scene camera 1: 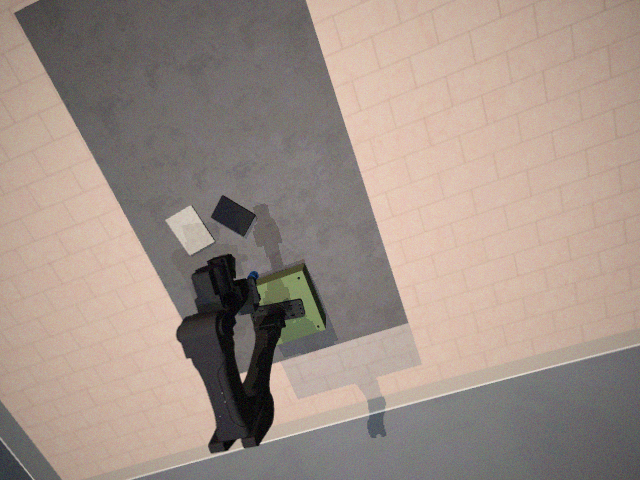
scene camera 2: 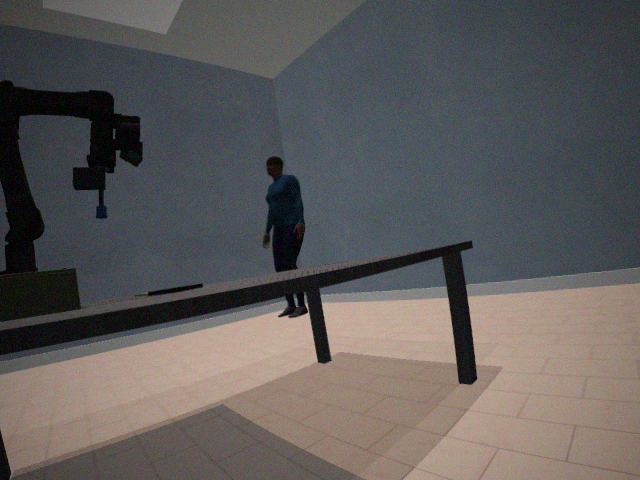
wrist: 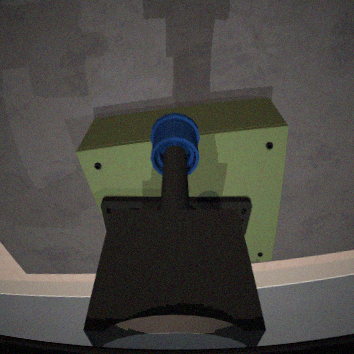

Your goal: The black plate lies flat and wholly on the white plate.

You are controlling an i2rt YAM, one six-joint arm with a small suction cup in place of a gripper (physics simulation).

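Places are measured from the arm's base along level axes (x ahead, y left, z up), in metres.
Where they show: end effector, tool point: (scene camera 1: pixel 254 275) (scene camera 2: pixel 101 217) (wrist: pixel 174 134); arm's base, origin of the base link: (scene camera 1: pixel 277 311) (scene camera 2: pixel 22 277).
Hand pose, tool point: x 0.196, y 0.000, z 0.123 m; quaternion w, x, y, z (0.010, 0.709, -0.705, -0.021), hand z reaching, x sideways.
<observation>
Each offset is from my tool point to the top centre of the thing.
The black plate {dx +0.180, dy +0.096, dz -0.202 m} (scene camera 1: pixel 233 215) lies flat on the grey table in scene camera 1. The white plate {dx +0.159, dy +0.276, dz -0.206 m} (scene camera 1: pixel 190 230) lies beside it to the left, with a narrow strip of table between them. In scene camera 2, a dark plate (scene camera 2: pixel 175 289) shows edge-on on the table top; the white plate cannot be made out clearly there. My gripper, a blue suction cup (scene camera 1: pixel 253 275) (scene camera 2: pixel 101 211) (wrist: pixel 175 145), is open and holds nothing. It hangs high above the table, near the green base block and apart from both plates. Neither plate shows in the wrist view.
The green base block (scene camera 1: pixel 299 286) (scene camera 2: pixel 41 291) (wrist: pixel 250 175) stands at the near end of the grey table (scene camera 1: pixel 206 103) (scene camera 2: pixel 361 267). The arm's shadow falls across the table and the block. A person in a teal top (scene camera 2: pixel 285 206) stands beyond the table.
</observation>
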